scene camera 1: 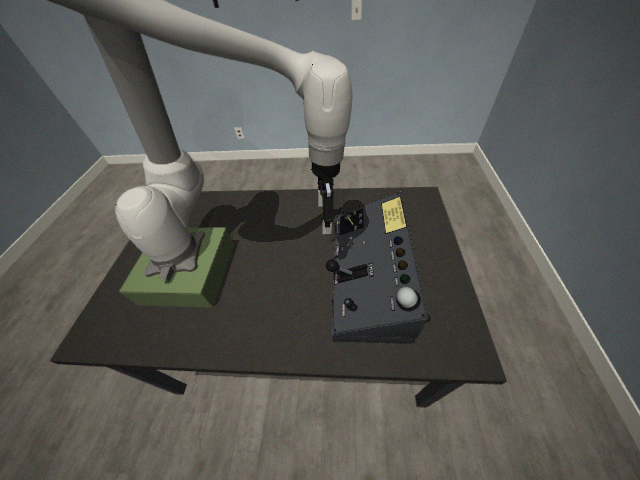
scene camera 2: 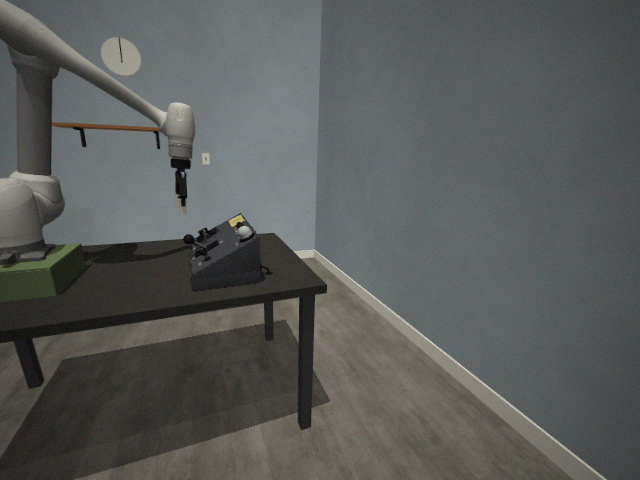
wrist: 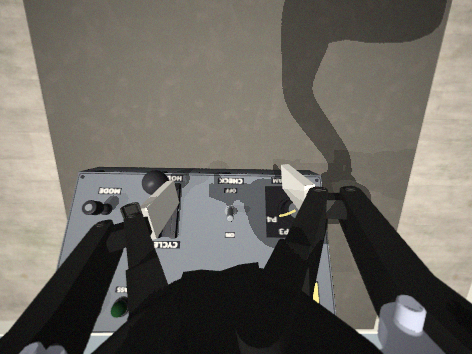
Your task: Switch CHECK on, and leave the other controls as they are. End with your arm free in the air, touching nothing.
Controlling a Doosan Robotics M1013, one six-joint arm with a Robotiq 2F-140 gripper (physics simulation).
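Frame: origin at the arm's base, x ahead, y up, z right, level; millimetres.
Seen in the pictures: gripper, between the fingertips: [scene camera 2: 181,211] [wrist: 228,184]; arm's base, origin of its link: [scene camera 1: 176,253] [scene camera 2: 19,256].
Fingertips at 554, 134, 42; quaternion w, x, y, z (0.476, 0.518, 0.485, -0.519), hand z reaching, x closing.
Observation:
Offsets run from my fingertips to a thing's top centre, as dx, dy, dz. "pt": to the spot under its first point.
The dark grey control panel [scene camera 1: 369,302] [scene camera 2: 227,266] [wrist: 210,255] stands on the table. In the wrist view, the small metal CHECK toggle @[+87, -95, +12] [wrist: 230,214] sits between the OFF label @[pt +57, -162, +5] [wrist: 231,190] and the ON label @[pt +133, -123, +18] [wrist: 230,235]. Its tip appears to lean toward ON. My gripper [scene camera 1: 324,212] [scene camera 2: 181,206] [wrist: 228,184] is open and empty, pointing down. It hangs in the air above the panel's lower edge, apart from the panel. In the wrist view, its light pads stand on either side of the toggle, well apart from it.
A black ball-topped lever @[+6, -73, +121] [scene camera 1: 332,265] [scene camera 2: 189,239] [wrist: 155,182], a MODE knob @[+49, -99, +249] [scene camera 1: 349,303] [wrist: 91,207] and the PROGRAM dial @[+102, -105, -107] [scene camera 1: 349,220] are on the panel. A white dome @[pt +183, -26, +294] [scene camera 1: 407,297] [scene camera 2: 244,233] stands at its raised side. The arm's green base block [scene camera 1: 165,289] [scene camera 2: 67,263] is on the table.

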